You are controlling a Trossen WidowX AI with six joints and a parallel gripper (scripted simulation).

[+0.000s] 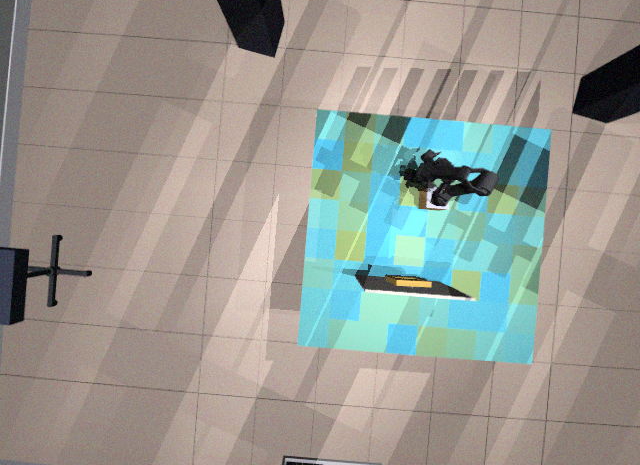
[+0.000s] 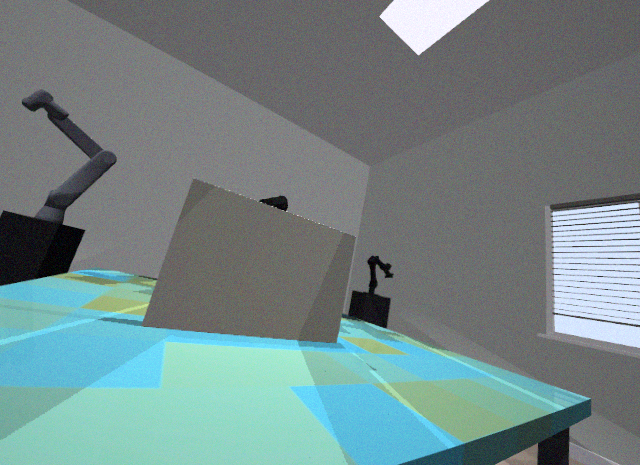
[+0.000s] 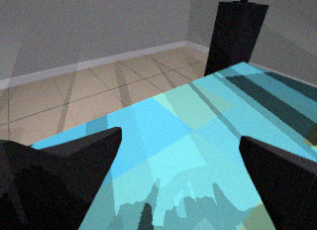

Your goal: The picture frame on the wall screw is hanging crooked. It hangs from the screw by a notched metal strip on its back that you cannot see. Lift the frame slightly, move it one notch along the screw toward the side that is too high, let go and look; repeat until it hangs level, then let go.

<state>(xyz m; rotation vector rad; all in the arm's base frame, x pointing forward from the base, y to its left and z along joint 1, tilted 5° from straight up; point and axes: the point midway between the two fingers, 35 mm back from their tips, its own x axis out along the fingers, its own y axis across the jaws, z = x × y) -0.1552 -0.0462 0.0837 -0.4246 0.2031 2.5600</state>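
Now: the picture frame 630 mm ahead of my gripper tip and 20 mm to the right of it. Also, from my gripper tip: wall panel 640 mm ahead, 20 mm to the right, 10 mm below.
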